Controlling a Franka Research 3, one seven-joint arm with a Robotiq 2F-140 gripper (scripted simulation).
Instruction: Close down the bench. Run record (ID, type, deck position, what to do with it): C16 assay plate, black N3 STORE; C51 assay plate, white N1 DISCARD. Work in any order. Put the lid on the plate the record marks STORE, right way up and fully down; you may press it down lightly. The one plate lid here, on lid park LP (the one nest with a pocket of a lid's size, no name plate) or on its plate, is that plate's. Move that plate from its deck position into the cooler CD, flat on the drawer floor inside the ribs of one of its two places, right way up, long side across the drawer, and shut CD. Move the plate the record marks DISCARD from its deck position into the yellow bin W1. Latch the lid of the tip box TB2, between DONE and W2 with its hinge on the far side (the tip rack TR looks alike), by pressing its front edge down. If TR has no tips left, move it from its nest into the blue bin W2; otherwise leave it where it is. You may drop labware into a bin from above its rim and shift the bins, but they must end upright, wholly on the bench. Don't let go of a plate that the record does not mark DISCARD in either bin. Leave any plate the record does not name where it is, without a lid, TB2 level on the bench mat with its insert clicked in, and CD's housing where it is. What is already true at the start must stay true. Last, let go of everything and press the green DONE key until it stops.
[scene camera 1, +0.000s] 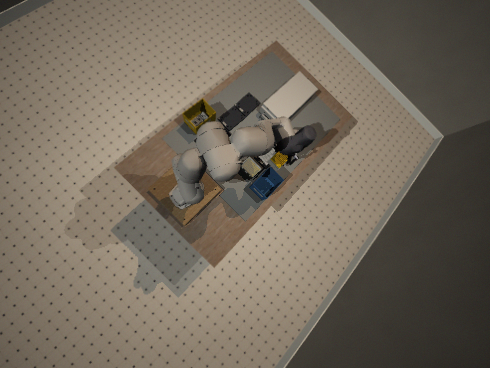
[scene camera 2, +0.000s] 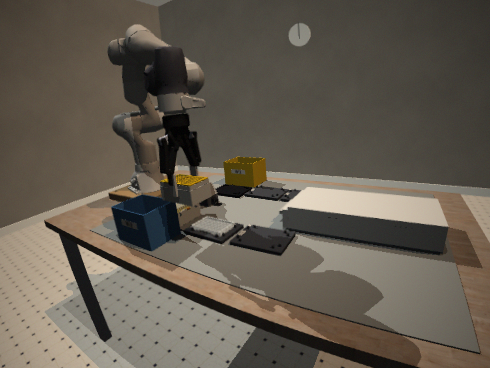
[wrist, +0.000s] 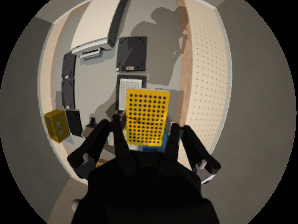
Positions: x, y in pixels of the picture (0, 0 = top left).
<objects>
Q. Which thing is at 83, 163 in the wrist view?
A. The gripper.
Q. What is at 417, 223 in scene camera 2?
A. A cooler CD.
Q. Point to a tip rack TR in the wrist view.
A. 146, 109
</objects>
